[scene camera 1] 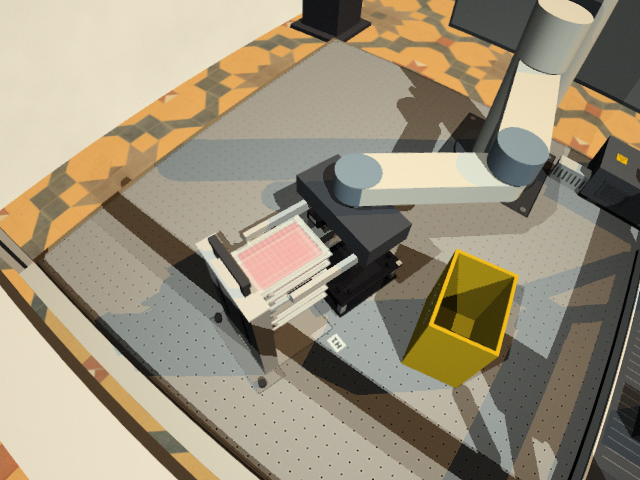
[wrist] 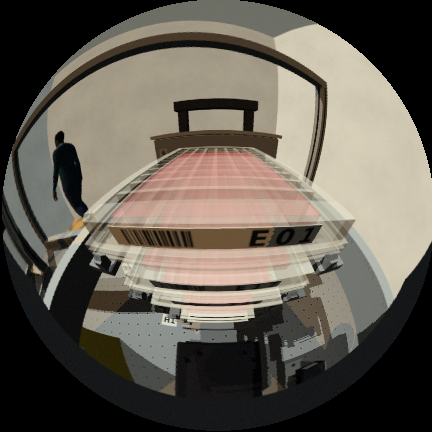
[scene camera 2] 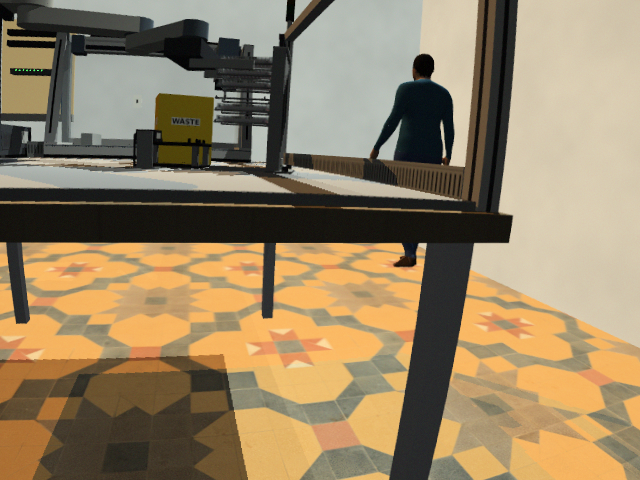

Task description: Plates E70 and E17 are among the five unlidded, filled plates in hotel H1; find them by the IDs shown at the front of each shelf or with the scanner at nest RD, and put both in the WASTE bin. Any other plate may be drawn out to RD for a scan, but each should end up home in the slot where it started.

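Frame: origin at the arm's base, x ahead, y left, z up, level; millimetres.
Seen in the pictures: gripper, fingertip midpoint: point(scene camera 1: 267, 267) point(wrist: 217, 180) point(scene camera 2: 257, 70).
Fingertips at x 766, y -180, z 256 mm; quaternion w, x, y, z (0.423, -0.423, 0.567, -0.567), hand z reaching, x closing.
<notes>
A point is followed by its place in that frame.
Hotel H1 point(scene camera 1: 255, 308) @[x 840, y -133, z 299 mm] point(scene camera 2: 277, 103) @[x 804, y -262, z 170 mm] holds a stack of unlidded plates with pink fill. The top plate point(scene camera 1: 279, 253) @[x 746, y -171, z 279 mm] point(wrist: 215, 190) fills the middle of the wrist view; the shelf label under its near edge reads E01 point(wrist: 215, 237). The lower labels are hidden or unreadable, so E70 and E17 cannot be picked out. My gripper point(scene camera 1: 269, 267) @[x 766, y -180, z 256 mm] is open, its fingers reaching along both sides of the upper plates with a gap visible beside the top plate. The fingertips are hidden in the wrist view. The yellow WASTE bin point(scene camera 1: 449, 356) @[x 666, y 125, z 138 mm] point(scene camera 2: 170, 108) @[x 552, y 43, z 171 mm] point(wrist: 102, 350) @[x 640, y 59, z 78 mm] stands beside the hotel.
The black nest RD point(scene camera 1: 343, 297) @[x 653, y -96, z 73 mm] point(wrist: 217, 370) @[x 610, y -132, z 73 mm] lies in front of the hotel, partly under my gripper body. A small dark box, apparently the scanner point(wrist: 310, 372), stands beside it. The H1 label point(scene camera 1: 335, 342) @[x 718, y -64, z 13 mm] point(wrist: 169, 320) @[x 716, y -63, z 13 mm] is on the table. A person point(scene camera 2: 423, 118) point(wrist: 67, 170) stands beyond the table.
</notes>
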